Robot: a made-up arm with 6 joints.
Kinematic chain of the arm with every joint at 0, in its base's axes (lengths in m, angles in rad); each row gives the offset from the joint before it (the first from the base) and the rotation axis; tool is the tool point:
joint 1: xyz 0 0 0.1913 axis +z
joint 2: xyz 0 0.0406 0 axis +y
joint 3: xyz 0 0 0.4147 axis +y
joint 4: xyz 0 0 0.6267 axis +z
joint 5: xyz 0 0 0 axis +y
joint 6: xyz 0 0 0.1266 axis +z
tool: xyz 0 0 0
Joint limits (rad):
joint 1: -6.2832..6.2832
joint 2: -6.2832..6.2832
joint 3: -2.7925..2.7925
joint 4: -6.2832..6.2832
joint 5: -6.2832..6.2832
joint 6: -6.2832..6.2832
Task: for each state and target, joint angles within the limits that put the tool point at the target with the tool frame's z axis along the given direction. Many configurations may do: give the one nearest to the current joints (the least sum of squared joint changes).
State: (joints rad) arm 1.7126 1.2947 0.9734 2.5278 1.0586 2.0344
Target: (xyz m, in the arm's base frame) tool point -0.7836 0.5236 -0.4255 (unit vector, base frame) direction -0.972 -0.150 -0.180
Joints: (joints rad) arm 2.4064 2.1182 0.1004 1.8644 0.9231 2.0344
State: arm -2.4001 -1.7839 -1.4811 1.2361 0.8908 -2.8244
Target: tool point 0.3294 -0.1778 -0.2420 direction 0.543 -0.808 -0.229
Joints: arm -3.2734 -1.0214 -2.2568 0.8282 1.4313 -2.8244
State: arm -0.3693 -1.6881 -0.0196 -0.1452 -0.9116 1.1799
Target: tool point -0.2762 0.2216 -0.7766 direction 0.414 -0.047 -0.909
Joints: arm -0.5039 -2.1536 -0.9059 -0.3333 -0.5066 1.1799
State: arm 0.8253 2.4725 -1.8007 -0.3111 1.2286 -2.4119
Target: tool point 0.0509 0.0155 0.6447 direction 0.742 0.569 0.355
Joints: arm 1.5286 1.5773 -2.4325 -0.8260 1.7923 -2.4119
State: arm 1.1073 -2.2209 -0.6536 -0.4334 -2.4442 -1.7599
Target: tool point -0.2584 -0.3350 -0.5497 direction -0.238 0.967 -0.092
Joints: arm 1.1874 -1.8454 -1.1190 -0.6226 -1.6226 -1.7599
